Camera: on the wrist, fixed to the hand. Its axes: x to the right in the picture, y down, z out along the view.
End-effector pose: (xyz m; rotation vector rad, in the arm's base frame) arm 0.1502 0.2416 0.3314 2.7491 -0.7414 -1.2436
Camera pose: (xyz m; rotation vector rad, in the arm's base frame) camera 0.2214 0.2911 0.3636 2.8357 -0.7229 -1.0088
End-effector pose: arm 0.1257 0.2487 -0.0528 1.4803 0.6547 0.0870
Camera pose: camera 0.0711 0.2968 -0.1099 1.4993 0.7990 0.1871
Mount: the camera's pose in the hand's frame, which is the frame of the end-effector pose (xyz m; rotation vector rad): -0.0038 -0.0658 -0.0649 0.0222 0.1597 -0.0167
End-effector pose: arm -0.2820 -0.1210 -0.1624 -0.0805 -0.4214 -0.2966
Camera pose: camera -0.2797 -0.1917 -0.2220 -0.0313 -0.2669 -0.3123
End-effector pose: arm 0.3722 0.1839 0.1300 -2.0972 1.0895 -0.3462
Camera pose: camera 0.3744 0.1797 0.2224 -2.0883 1.1548 -0.5393
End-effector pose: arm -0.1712 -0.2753 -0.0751 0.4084 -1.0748 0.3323
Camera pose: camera -0.0927 -0.3024 -0.1159 0.4036 -0.9120 0.3563
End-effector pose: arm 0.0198 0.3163 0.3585 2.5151 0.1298 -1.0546
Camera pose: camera 0.0444 0.4028 0.3802 2.6208 0.1858 -0.8648
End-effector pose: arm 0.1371 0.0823 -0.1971 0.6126 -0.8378 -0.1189
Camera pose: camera 0.1906 0.0594 -0.2690 0.6414 -0.6804 -0.0748
